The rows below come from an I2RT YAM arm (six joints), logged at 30 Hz.
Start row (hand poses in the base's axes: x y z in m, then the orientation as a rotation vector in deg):
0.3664, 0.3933, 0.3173, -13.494, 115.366, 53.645
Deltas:
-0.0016, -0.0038, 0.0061, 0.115, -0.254, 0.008
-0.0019, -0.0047, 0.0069, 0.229, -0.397, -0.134
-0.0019, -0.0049, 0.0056, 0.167, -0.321, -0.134
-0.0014, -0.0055, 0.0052, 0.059, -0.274, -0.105
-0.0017, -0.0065, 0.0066, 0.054, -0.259, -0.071
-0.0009, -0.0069, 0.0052, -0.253, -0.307, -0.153
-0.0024, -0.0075, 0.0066, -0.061, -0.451, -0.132
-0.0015, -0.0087, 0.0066, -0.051, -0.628, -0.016
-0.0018, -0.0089, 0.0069, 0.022, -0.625, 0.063
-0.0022, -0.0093, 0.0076, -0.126, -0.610, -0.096
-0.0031, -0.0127, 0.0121, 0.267, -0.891, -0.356
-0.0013, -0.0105, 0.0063, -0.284, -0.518, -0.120
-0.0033, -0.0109, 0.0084, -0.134, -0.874, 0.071
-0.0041, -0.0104, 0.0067, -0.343, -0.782, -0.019
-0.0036, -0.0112, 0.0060, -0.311, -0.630, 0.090
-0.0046, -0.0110, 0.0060, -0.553, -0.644, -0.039
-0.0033, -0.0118, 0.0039, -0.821, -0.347, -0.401
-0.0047, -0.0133, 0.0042, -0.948, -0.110, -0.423
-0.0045, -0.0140, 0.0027, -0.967, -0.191, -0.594
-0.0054, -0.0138, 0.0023, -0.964, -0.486, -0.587
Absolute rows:
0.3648, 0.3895, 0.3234, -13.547, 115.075, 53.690
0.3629, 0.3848, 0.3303, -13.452, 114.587, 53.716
0.3610, 0.3799, 0.3359, -13.359, 114.201, 53.702
0.3596, 0.3744, 0.3411, -13.336, 113.915, 53.615
0.3579, 0.3679, 0.3477, -13.344, 113.647, 53.548
0.3570, 0.3610, 0.3529, -13.462, 113.486, 53.117
0.3546, 0.3535, 0.3595, -13.553, 113.097, 52.845
0.3531, 0.3448, 0.3661, -13.828, 112.545, 52.607
0.3513, 0.3359, 0.3730, -14.138, 111.963, 52.491
0.3491, 0.3266, 0.3806, -14.367, 111.462, 52.134
0.3460, 0.3139, 0.3927, -14.224, 110.497, 51.901
0.3447, 0.3034, 0.3990, -14.485, 110.157, 51.408
0.3414, 0.2925, 0.4074, -14.986, 109.419, 51.082
0.3373, 0.2821, 0.4141, -15.485, 108.865, 50.527
0.3337, 0.2709, 0.4201, -16.008, 108.436, 50.118
0.3291, 0.2599, 0.4261, -16.556, 108.107, 49.395
0.3258, 0.2481, 0.4300, -16.803, 108.176, 48.269
0.3211, 0.2348, 0.4342, -17.017, 108.518, 47.078
0.3166, 0.2208, 0.4369, -17.105, 108.787, 45.730
0.3112, 0.2070, 0.4392, -17.299, 108.769, 44.305

